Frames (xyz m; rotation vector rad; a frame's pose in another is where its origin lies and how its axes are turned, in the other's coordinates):
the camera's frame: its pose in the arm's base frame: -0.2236 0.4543 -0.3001 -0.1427 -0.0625 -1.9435
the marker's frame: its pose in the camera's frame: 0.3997 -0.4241 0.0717 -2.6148 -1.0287 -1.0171
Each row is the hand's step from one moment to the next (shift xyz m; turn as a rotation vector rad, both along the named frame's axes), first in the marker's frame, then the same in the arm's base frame.
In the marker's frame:
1: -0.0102 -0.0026 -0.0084 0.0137 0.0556 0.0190
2: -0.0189 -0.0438 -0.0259 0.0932 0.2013 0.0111
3: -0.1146 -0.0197 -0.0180 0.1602 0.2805 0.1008
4: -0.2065 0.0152 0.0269 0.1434 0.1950 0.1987
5: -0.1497 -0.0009 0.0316 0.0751 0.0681 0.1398
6: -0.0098 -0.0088 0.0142 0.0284 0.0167 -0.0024
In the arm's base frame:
1: -0.0020 0.0132 -0.0018 -0.0449 -0.0395 0.0076
2: 0.0315 0.0440 -0.0041 -0.1523 -0.1288 0.0976
3: -0.0246 0.0904 -0.0712 -0.1935 -0.2596 0.0982
4: -0.0860 0.1045 -0.1590 -0.1112 -0.2927 0.0018
5: -0.0501 0.0708 -0.1260 -0.0234 -0.1683 -0.0306
6: 0.0059 -0.0013 -0.0184 -0.0055 -0.0212 0.0248

